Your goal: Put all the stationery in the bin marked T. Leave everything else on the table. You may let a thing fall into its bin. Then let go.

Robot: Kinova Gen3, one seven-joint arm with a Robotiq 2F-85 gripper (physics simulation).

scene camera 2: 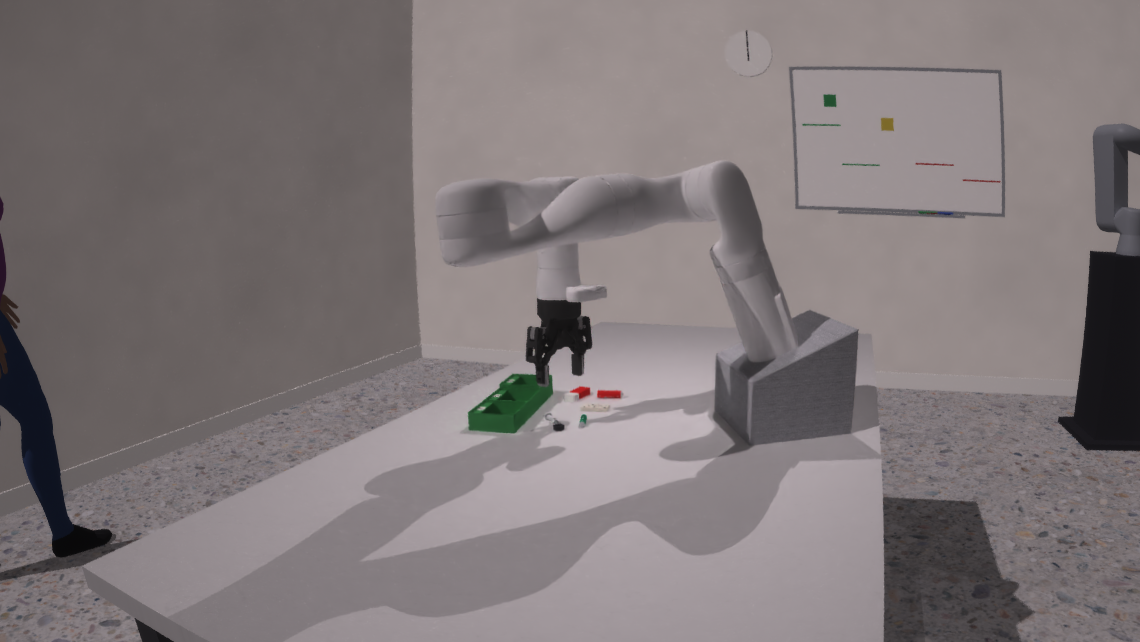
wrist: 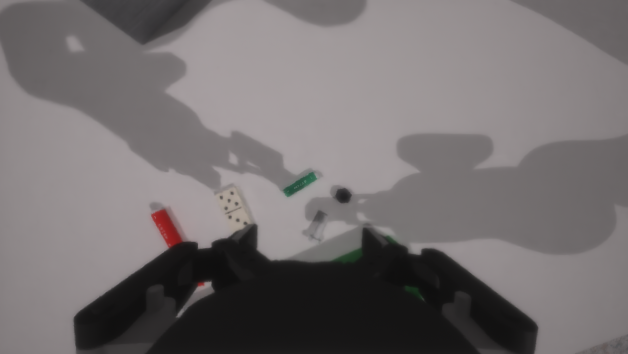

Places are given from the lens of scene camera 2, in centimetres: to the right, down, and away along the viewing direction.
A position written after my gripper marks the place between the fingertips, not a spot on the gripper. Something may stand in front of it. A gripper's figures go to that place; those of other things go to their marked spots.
my gripper (scene camera 2: 561,380): -2, 10, 123
green bin tray (scene camera 2: 519,396): -10, 14, 135
